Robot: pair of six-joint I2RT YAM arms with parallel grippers.
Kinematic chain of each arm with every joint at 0, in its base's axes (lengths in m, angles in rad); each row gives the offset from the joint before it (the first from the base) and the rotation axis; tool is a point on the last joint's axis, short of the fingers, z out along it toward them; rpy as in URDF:
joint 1: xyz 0 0 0.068 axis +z
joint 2: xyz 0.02 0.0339 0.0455 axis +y
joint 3: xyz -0.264 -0.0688 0 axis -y
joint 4: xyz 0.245 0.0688 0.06 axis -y
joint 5: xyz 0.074 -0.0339 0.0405 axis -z
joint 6: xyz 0.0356 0 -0.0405 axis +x
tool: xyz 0 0 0 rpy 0 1.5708 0
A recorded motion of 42 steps. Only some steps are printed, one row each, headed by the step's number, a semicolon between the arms.
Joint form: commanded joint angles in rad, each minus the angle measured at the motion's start. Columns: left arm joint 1, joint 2, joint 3, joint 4, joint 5, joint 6; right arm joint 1, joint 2, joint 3, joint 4, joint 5, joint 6.
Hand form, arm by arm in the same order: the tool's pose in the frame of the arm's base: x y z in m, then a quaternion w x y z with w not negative. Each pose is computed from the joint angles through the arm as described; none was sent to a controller.
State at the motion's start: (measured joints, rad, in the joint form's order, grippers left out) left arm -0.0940 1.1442 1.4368 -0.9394 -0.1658 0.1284; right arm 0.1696 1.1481 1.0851 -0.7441 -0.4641 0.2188
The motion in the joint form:
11: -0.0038 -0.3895 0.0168 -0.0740 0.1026 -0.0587; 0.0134 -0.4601 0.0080 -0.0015 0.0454 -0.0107
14: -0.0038 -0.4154 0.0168 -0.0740 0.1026 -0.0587; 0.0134 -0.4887 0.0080 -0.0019 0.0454 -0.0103
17: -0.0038 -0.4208 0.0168 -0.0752 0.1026 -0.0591; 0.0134 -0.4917 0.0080 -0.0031 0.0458 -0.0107
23: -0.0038 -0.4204 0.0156 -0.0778 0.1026 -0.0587; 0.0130 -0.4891 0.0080 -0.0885 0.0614 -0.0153
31: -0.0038 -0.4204 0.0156 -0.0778 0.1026 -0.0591; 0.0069 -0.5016 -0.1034 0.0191 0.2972 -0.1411
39: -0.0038 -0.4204 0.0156 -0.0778 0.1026 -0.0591; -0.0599 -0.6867 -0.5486 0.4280 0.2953 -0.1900
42: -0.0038 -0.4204 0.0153 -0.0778 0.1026 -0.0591; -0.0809 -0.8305 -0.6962 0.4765 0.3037 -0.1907
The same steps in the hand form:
11: 0.0806 -0.0057 0.4640 0.58765 0.04915 0.80743 0.01731; 0.1134 0.0357 0.3973 0.52074 -0.10990 0.80030 0.27617
14: 0.0716 -0.0048 0.4655 0.59807 0.04818 0.79981 0.01692; 0.1054 0.0342 0.3999 0.53201 -0.11222 0.79231 0.27678
17: 0.0696 -0.0046 0.4656 0.59976 0.04786 0.79857 0.01674; 0.1045 0.0340 0.4001 0.53284 -0.11242 0.79181 0.27656
23: 0.0699 -0.0046 0.4651 0.59807 0.04818 0.79981 0.01692; 0.1024 0.0331 0.3912 0.49995 -0.10209 0.81736 0.26749
31: 0.0699 -0.0046 0.4651 0.59808 0.04802 0.79982 0.01680; 0.1189 0.0272 0.3683 0.54158 -0.08723 0.82447 0.13901
39: 0.0699 -0.0046 0.4651 0.59808 0.04802 0.79982 0.01680; 0.1279 0.0201 0.2832 0.60872 -0.08368 0.78143 0.10872
42: 0.0700 -0.0046 0.4650 0.59796 0.04803 0.79991 0.01681; 0.1154 0.0160 0.2520 0.62768 -0.07415 0.76862 0.09873

